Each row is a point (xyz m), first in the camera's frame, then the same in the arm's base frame.
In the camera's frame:
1: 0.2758 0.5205 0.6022
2: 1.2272 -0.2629 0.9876
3: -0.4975 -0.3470 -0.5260
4: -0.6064 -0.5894 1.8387
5: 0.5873 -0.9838 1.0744
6: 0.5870 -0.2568 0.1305
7: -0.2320 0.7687 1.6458
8: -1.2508 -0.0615 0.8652
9: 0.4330 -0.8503 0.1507
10: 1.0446 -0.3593 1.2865
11: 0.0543 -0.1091 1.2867
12: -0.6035 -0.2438 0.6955
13: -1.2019 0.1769 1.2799
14: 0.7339 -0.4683 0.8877
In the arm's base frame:
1: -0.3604 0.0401 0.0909
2: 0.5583 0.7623 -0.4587
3: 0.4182 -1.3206 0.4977
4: 0.4947 0.7933 1.5878
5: 1.1444 0.5693 0.2869
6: 0.4874 -0.2802 -0.2289
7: -0.7588 0.7940 0.9165
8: -0.0822 -0.3474 1.6754
9: 1.0407 -0.3352 0.0302
10: 0.6018 0.9600 -0.1570
11: 0.1763 0.5646 0.6832
12: 0.2245 -0.2444 1.0619
13: -0.3322 0.0561 1.7522
14: 0.6763 0.4676 -0.0173

